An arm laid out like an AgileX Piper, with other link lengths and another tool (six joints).
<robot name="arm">
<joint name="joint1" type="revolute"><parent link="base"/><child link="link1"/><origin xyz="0 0 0.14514"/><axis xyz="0 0 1"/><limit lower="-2.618" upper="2.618"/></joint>
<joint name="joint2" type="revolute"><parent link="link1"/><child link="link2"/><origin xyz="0 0 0"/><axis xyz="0 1 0"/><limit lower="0" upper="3.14"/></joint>
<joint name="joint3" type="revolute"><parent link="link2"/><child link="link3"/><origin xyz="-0.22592 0 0.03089"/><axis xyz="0 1 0"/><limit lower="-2.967" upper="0"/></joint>
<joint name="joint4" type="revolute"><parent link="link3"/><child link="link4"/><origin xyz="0.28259 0 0.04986"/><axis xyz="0.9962 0 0.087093"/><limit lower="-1.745" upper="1.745"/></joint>
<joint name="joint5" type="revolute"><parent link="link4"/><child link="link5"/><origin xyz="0 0 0"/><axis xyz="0 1 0"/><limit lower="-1.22" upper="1.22"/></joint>
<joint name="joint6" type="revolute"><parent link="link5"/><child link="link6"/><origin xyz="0.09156 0 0.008"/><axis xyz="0.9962 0 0.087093"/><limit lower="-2.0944" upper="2.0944"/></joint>
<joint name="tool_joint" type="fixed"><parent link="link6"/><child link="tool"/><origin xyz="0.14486 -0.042 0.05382" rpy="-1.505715 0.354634 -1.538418"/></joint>
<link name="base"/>
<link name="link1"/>
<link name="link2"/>
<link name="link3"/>
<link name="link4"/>
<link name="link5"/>
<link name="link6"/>
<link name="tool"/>
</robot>
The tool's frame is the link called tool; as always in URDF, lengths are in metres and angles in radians.
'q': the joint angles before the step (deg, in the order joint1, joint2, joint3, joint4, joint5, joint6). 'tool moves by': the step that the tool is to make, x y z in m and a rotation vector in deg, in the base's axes. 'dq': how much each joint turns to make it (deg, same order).
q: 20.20, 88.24, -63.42, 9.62, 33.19, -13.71
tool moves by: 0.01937, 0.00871, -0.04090, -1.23, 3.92, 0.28
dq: 0.00, 10.17, -5.92, 0.62, -0.09, -0.64
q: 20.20, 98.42, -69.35, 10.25, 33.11, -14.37
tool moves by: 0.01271, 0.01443, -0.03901, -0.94, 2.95, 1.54
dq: 0.67, 8.93, -5.19, 1.23, -0.47, -1.76
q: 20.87, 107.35, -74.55, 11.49, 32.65, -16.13
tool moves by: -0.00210, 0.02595, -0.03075, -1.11, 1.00, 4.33
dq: 2.34, 5.49, -1.77, 1.50, -2.02, -3.58
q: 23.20, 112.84, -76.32, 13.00, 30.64, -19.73
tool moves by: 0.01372, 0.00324, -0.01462, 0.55, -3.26, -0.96
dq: 0.43, 3.65, 0.00, 0.09, -7.04, 0.02
